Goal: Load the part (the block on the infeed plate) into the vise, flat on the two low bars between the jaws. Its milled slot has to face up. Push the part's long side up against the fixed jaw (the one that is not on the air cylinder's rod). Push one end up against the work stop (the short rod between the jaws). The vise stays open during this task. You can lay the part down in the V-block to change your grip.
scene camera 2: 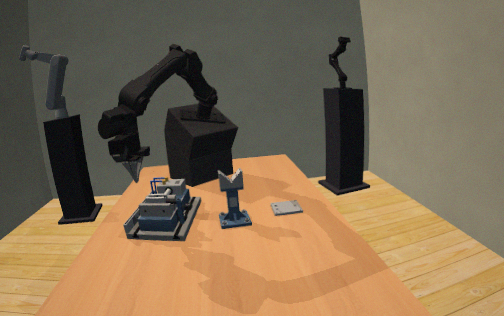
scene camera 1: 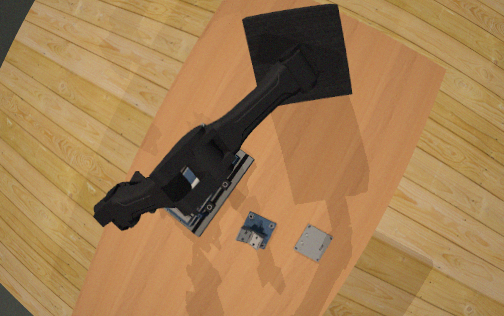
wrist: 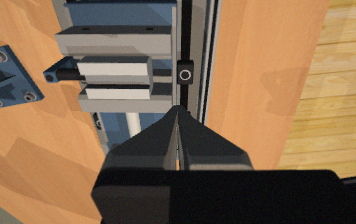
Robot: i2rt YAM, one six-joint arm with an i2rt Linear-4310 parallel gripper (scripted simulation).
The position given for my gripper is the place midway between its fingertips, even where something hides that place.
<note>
I see my gripper [wrist: 177,112], a part [wrist: 108,77] and a fixed jaw [wrist: 100,40].
</note>
